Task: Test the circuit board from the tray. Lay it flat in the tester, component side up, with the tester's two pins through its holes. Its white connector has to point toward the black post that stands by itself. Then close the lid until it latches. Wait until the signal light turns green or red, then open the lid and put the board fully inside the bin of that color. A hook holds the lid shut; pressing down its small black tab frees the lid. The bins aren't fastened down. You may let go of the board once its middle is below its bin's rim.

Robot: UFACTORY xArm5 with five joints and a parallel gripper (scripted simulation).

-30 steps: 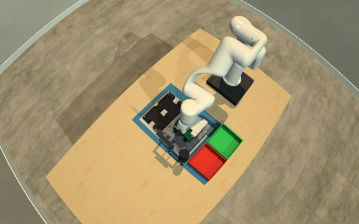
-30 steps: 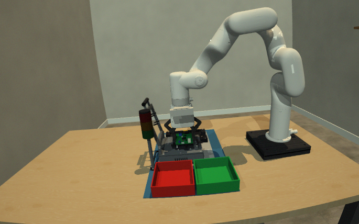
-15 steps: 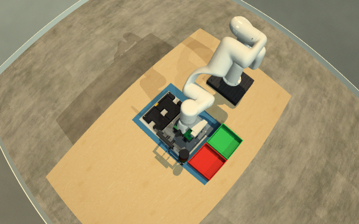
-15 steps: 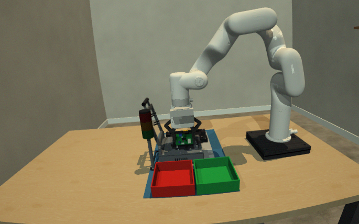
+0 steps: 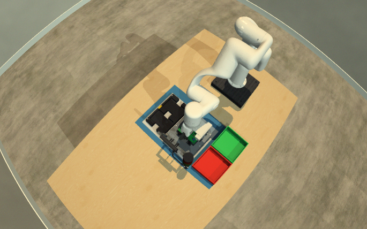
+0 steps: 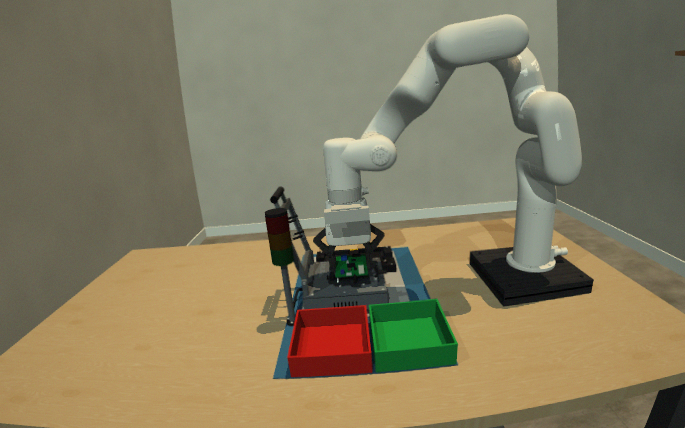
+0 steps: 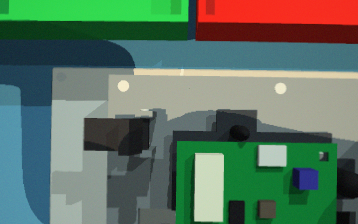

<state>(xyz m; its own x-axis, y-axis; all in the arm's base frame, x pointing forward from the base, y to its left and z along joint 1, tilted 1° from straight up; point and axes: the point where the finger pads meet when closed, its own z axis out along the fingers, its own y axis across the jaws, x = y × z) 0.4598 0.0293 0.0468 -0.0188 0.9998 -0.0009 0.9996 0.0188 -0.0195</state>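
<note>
Right now the green circuit board is right at my hand. From my hand the other things lie so: green bin 110 mm behind, 200 mm to the left, 80 mm below; then tester lid 130 mm ahead, 90 mm above; then red bin 40 mm ahead, 200 mm to the left, 80 mm below.
</note>
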